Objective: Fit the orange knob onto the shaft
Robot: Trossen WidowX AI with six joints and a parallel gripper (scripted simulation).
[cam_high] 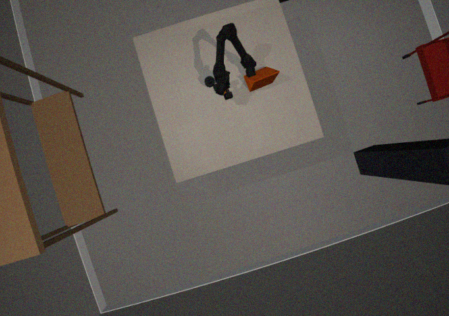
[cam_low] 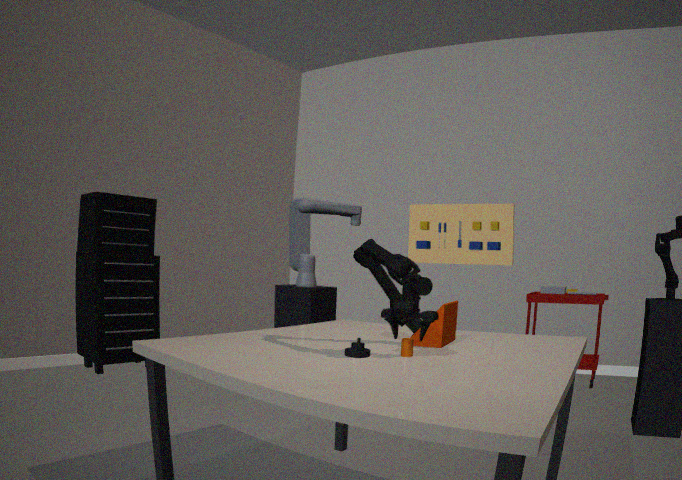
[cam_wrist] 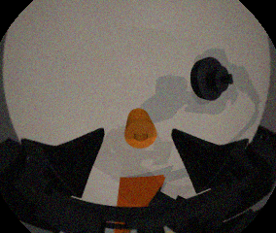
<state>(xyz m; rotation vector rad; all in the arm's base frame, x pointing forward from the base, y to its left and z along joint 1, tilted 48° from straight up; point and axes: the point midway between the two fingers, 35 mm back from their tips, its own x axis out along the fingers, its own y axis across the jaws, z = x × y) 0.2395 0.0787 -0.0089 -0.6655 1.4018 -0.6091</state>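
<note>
Now: the orange knob 30 mm below my gripper tip. Also, from my gripper tip: dark round pedestal 90 mm ahead, 140 mm to the right, 30 mm below.
</note>
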